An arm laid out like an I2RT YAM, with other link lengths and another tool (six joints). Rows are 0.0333 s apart.
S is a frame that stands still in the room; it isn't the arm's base.
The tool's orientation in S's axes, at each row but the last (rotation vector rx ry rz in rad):
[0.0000, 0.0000, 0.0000]
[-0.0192, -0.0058, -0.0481]
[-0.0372, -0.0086, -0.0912]
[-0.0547, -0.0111, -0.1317]
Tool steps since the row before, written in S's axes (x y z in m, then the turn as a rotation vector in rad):
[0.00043, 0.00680, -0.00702, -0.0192, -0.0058, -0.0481]
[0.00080, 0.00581, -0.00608, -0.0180, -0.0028, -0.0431]
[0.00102, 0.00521, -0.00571, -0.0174, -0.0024, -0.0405]
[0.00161, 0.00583, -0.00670, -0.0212, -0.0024, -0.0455]
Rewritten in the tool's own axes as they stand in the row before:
[0.00043, 0.00680, -0.00702, -0.0192, -0.0058, -0.0481]
[0.00048, 0.00596, -0.00597, -0.0181, -0.0028, -0.0430]
[0.00048, 0.00549, -0.00552, -0.0175, -0.0025, -0.0404]
[0.00073, 0.00634, -0.00638, -0.0214, -0.0027, -0.0454]

